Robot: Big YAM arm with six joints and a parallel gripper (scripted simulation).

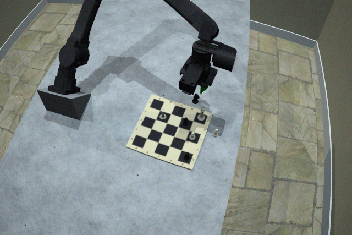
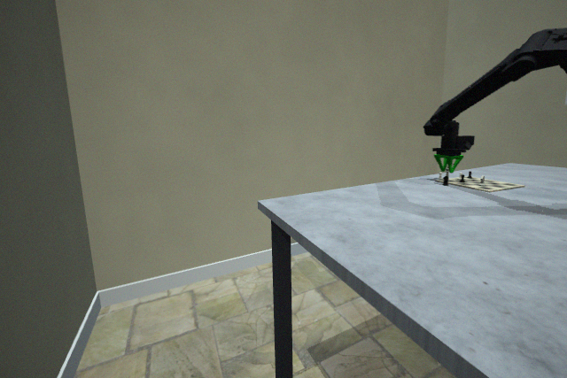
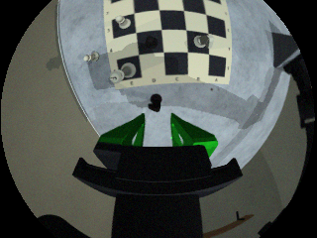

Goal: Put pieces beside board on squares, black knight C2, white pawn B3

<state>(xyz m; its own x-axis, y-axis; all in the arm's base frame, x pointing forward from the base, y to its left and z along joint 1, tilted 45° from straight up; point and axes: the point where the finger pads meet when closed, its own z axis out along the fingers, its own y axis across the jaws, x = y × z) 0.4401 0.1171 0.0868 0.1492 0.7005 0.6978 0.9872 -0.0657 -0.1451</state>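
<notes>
Right now the black knight is 5 cm below my hand. Round my hand: tall white piece 4 cm ahead, 6 cm to the right, 3 cm below; then chessboard 4 cm behind, 14 cm to the right, 6 cm below.
</notes>
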